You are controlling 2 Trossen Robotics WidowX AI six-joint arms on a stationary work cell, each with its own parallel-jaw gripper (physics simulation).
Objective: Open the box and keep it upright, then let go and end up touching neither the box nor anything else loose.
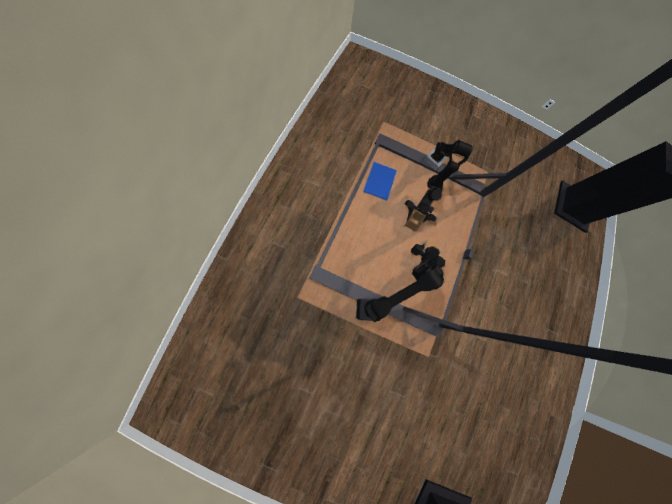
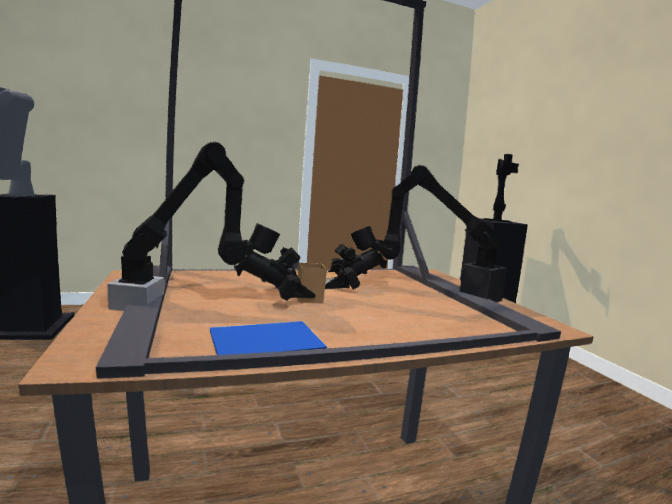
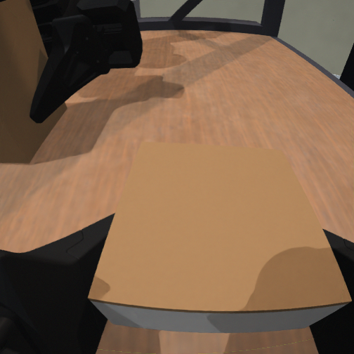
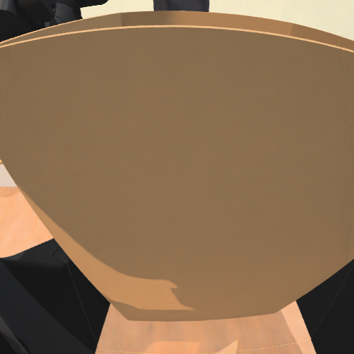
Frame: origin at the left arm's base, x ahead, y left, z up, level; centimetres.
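Seen in the pictures: left gripper, fingertip midpoint: [image 1: 429,246]; right gripper, fingertip midpoint: [image 2: 313,292]; left arm's base, origin of the base link: [image 1: 370,310] [image 2: 485,265]; right arm's base, origin of the base link: [image 1: 437,156] [image 2: 136,280].
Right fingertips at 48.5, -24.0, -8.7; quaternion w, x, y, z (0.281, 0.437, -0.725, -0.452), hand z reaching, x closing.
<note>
Pixels of each thing's top centre, then the offset from my right fingertips to it, as dx, dy, dz. Level surfaces: height alone.
- brown box, middle of its top: [image 2: 311,265] [image 1: 418,218] +0.7, -0.3, +7.9
- flat blue mat, middle of its top: [image 2: 265,337] [image 1: 380,180] +25.6, +18.5, -1.3
- wooden table, its level: dz -2.1
The brown box [image 1: 414,221] [image 2: 313,282] [image 3: 19,105] [image 4: 185,150] is upright and open at the top, at or very near the table top. My right gripper [image 1: 419,215] [image 2: 308,289] [image 4: 200,285] is shut on the box low down, with a finger on each side. The lid [image 3: 215,220] is off the box, brown face up with a pale grey edge. My left gripper [image 1: 425,248] [image 2: 330,278] [image 3: 208,218] is shut on the lid and holds it low beside the box. Whether the lid touches the table is hard to tell.
A flat blue mat [image 1: 379,181] [image 2: 265,338] lies on the wooden table [image 1: 352,244] [image 2: 412,320]. Dark frame rails [image 2: 336,355] run along the table's edges. Dark posts [image 2: 172,108] [image 2: 416,108] rise at the back of the table.
</note>
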